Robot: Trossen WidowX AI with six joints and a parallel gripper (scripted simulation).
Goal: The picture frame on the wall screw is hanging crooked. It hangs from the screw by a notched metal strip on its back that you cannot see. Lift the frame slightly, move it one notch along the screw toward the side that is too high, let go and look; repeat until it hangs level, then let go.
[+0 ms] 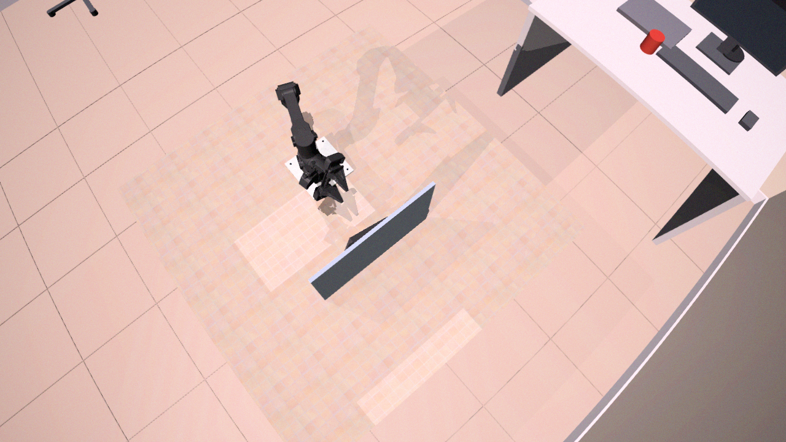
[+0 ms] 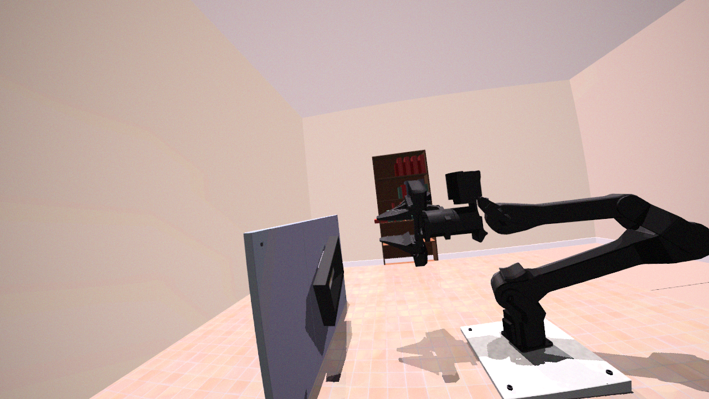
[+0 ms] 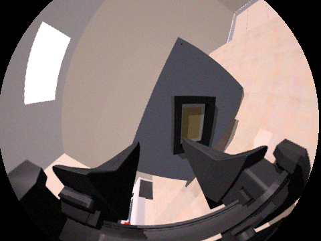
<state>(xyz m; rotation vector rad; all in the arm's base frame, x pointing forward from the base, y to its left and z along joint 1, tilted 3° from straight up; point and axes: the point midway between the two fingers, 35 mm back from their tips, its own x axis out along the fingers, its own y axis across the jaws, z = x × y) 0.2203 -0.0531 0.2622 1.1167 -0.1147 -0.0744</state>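
Now: the picture frame 13 cm ahead of my gripper tip, 4 cm to the right of it and 11 cm below it. Also, from my gripper tip: wall panel 14 cm ahead, 2 cm to the right, 11 cm below.
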